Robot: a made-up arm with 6 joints. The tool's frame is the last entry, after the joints. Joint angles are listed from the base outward. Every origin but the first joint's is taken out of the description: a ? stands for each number. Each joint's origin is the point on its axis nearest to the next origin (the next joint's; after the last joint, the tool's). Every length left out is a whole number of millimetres.
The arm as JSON. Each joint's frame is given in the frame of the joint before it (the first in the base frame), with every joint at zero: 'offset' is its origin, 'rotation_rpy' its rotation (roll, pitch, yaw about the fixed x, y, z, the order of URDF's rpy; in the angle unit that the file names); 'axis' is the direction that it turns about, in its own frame. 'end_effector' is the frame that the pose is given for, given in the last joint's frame.
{
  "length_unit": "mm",
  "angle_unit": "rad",
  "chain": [
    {
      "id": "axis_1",
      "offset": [
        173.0,
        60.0,
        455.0
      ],
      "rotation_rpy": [
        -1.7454,
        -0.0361,
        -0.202
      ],
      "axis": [
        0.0,
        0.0,
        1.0
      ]
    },
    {
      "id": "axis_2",
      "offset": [
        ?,
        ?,
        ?
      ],
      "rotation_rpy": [
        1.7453,
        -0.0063,
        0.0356
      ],
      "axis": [
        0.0,
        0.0,
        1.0
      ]
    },
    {
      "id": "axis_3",
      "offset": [
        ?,
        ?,
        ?
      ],
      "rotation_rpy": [
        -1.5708,
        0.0,
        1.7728
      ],
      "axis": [
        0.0,
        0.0,
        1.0
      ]
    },
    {
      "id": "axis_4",
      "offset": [
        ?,
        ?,
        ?
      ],
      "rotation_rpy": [
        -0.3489,
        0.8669,
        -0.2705
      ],
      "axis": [
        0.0,
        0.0,
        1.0
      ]
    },
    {
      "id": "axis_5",
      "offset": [
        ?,
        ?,
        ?
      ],
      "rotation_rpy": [
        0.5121,
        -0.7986,
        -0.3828
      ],
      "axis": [
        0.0,
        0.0,
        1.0
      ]
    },
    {
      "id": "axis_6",
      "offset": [
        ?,
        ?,
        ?
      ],
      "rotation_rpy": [
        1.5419,
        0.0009,
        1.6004
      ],
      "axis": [
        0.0,
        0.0,
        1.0
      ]
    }
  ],
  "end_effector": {
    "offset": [
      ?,
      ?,
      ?
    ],
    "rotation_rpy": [
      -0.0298,
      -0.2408,
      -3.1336
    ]
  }
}
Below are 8 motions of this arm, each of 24 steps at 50 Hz.
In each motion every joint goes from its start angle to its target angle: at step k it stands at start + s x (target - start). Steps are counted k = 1, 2, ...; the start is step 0. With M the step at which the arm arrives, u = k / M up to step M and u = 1 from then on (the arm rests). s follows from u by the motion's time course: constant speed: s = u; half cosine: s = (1 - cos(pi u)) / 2; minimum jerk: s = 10 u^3 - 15 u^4 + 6 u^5.
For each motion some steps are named. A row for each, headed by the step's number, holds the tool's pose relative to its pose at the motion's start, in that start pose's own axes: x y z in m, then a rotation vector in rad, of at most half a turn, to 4 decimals.
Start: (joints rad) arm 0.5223 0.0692 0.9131 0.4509 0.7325 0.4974
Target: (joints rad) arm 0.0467 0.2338 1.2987 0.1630 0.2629 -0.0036
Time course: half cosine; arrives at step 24
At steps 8, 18, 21, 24:
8: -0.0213 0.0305 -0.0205 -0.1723 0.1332 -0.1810
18: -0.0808 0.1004 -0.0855 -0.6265 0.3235 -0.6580
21: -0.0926 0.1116 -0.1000 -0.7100 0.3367 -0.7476
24: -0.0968 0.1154 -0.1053 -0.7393 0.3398 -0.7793

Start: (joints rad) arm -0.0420 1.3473 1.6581 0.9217 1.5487 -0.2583
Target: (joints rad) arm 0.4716 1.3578 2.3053 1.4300 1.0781 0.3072
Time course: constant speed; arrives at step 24
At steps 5, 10, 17, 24:
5: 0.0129 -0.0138 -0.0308 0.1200 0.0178 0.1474
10: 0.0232 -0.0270 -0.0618 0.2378 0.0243 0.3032
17: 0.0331 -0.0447 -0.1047 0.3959 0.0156 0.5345
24: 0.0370 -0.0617 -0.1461 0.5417 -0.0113 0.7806

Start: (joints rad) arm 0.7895 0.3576 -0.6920 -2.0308 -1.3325 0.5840
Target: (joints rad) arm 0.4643 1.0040 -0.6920 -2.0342 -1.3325 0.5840
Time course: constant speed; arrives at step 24
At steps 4, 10, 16, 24:
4: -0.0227 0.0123 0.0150 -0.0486 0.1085 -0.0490
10: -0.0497 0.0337 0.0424 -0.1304 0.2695 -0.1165
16: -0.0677 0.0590 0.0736 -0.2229 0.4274 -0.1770
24: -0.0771 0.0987 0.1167 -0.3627 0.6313 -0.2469

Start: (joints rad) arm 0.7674 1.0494 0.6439 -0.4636 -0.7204 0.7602
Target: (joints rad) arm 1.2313 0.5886 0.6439 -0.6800 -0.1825 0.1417
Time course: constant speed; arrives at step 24
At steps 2, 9, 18, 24:
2: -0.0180 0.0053 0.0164 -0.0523 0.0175 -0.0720
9: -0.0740 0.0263 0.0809 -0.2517 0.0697 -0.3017
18: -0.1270 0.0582 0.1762 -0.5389 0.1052 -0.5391
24: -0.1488 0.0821 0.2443 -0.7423 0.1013 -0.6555

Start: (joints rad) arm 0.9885 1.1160 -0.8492 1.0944 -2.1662 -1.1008
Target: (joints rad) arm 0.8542 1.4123 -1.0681 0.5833 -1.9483 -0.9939
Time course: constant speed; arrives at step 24
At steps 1, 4, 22, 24:
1: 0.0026 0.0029 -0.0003 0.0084 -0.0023 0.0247
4: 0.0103 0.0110 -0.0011 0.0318 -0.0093 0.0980
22: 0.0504 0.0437 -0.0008 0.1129 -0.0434 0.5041
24: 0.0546 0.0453 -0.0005 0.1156 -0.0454 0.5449

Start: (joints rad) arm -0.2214 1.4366 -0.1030 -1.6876 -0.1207 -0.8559
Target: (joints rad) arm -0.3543 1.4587 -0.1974 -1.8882 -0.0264 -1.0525
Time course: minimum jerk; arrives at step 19
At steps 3, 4, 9, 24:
3: -0.0015 0.0006 0.0006 -0.0017 0.0029 -0.0084
4: -0.0032 0.0012 0.0013 -0.0037 0.0062 -0.0181
9: -0.0217 0.0081 0.0098 -0.0281 0.0404 -0.1234
24: -0.0487 0.0179 0.0242 -0.0702 0.0844 -0.2741

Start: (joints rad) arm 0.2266 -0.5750 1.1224 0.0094 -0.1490 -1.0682
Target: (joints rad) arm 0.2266 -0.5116 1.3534 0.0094 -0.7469 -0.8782
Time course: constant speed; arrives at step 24
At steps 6, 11, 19, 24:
6: -0.0070 -0.0021 -0.0130 -0.0623 0.0551 0.0524
11: -0.0129 -0.0032 -0.0235 -0.1117 0.1043 0.0963
19: -0.0220 -0.0039 -0.0395 -0.1859 0.1890 0.1665
24: -0.0277 -0.0037 -0.0489 -0.2290 0.2455 0.2102

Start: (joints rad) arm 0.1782 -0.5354 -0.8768 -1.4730 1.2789 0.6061
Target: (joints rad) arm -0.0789 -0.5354 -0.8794 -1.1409 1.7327 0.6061
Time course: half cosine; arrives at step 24
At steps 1, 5, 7, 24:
1: 0.0003 -0.0001 0.0003 -0.0001 -0.0019 0.0005
5: 0.0070 -0.0017 0.0066 -0.0024 -0.0470 0.0124
7: 0.0134 -0.0032 0.0125 -0.0043 -0.0895 0.0221
24: 0.0687 -0.0183 0.0649 -0.0225 -0.4737 0.0454

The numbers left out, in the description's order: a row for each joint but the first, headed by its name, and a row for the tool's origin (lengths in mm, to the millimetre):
axis_2: 291.0 135.0 0.0
axis_3: -118.0 26.0 0.0
axis_4: 98.0 123.0 0.0
axis_5: -104.0 62.0 0.0
axis_6: -68.0 -15.0 0.0
tool: -29.0 25.0 0.0

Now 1 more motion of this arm.
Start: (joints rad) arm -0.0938 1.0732 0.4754 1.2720 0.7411 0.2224
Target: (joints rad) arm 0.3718 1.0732 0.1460 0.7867 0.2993 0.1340
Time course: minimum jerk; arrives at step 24
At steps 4, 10, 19, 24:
4: -0.0009 -0.0015 0.0029 0.0172 0.0347 -0.0340
10: -0.0057 -0.0114 0.0328 0.1869 0.3537 -0.3101
19: 0.0113 -0.0363 0.1117 0.5877 1.0205 -0.7088
24: 0.0158 -0.0413 0.1214 0.6370 1.0980 -0.7409

